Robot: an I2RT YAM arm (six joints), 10 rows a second.
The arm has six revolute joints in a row. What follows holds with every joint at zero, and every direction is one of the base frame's. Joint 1 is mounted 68.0 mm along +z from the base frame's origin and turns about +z. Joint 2 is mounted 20.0 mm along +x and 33.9 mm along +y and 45.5 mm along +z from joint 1 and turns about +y. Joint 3 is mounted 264.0 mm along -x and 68.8 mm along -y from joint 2 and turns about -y. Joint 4 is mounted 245.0 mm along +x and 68.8 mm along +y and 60.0 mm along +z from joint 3 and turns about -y. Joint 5 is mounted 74.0 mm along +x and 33.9 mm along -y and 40.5 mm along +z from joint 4 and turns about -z. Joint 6 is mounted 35.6 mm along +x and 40.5 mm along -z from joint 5 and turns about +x. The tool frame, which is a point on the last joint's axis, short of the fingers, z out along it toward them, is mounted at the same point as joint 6; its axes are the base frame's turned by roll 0.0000, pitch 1.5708 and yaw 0.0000 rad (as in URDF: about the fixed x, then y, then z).
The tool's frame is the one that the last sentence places.
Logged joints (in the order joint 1, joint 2, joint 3, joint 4, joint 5, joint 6), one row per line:
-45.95, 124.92, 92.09, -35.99, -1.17, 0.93
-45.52, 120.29, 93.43, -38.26, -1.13, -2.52
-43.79, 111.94, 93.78, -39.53, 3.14, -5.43
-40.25, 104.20, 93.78, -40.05, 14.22, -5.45
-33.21, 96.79, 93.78, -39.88, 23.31, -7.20
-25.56, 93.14, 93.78, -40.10, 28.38, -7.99
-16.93, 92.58, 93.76, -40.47, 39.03, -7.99
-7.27, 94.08, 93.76, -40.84, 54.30, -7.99
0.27, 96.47, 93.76, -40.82, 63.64, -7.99
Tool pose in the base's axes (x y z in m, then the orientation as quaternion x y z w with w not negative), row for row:
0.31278, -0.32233, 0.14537, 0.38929, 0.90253, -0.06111, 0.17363
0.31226, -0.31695, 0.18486, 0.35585, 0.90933, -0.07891, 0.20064
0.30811, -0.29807, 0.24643, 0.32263, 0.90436, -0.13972, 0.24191
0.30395, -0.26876, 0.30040, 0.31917, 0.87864, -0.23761, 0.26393
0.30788, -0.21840, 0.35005, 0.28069, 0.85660, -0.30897, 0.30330
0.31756, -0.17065, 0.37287, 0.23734, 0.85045, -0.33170, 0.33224
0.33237, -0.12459, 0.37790, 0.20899, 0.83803, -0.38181, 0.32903
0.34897, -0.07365, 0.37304, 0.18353, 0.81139, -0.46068, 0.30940
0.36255, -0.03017, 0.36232, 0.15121, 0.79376, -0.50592, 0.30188
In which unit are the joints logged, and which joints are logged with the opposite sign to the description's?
The joints are logged in degrees. Opposite sign: none.
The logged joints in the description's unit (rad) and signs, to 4 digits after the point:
-0.8020, 2.1803, 1.6073, -0.6281, -0.0204, 0.0162
-0.7945, 2.0995, 1.6307, -0.6678, -0.0197, -0.0440
-0.7643, 1.9537, 1.6368, -0.6899, 0.0548, -0.0948
-0.7025, 1.8186, 1.6368, -0.6990, 0.2482, -0.0951
-0.5796, 1.6893, 1.6368, -0.6960, 0.4068, -0.1257
-0.4461, 1.6256, 1.6368, -0.6999, 0.4953, -0.1395
-0.2955, 1.6158, 1.6364, -0.7063, 0.6812, -0.1395
-0.1269, 1.6420, 1.6364, -0.7128, 0.9477, -0.1395
0.0047, 1.6837, 1.6364, -0.7124, 1.1107, -0.1395

